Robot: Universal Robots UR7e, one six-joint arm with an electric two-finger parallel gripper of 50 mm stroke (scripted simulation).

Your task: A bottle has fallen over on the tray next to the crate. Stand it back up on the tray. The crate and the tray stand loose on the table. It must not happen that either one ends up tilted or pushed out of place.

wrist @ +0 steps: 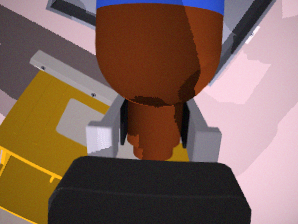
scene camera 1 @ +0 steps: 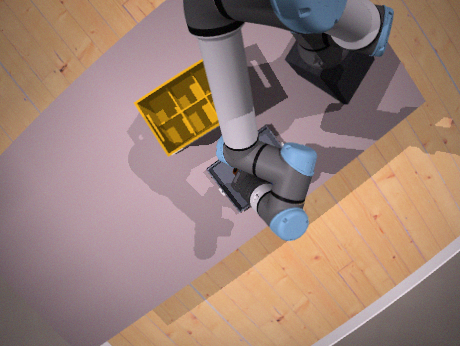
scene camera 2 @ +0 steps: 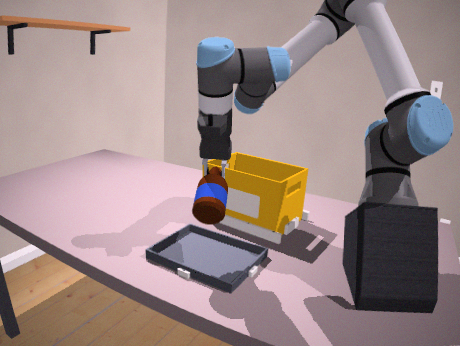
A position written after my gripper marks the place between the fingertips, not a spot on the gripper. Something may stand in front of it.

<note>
I see my gripper [scene camera 2: 214, 180], a bottle [scene camera 2: 209, 206], a dark grey tray [scene camera 2: 224, 257] and a yellow crate [wrist: 51, 116].
The bottle also shows in the wrist view [wrist: 157, 62]. The dark grey tray is seen too in scene camera 1 [scene camera 1: 222, 174]. My gripper shows as well in the wrist view [wrist: 155, 110].
</note>
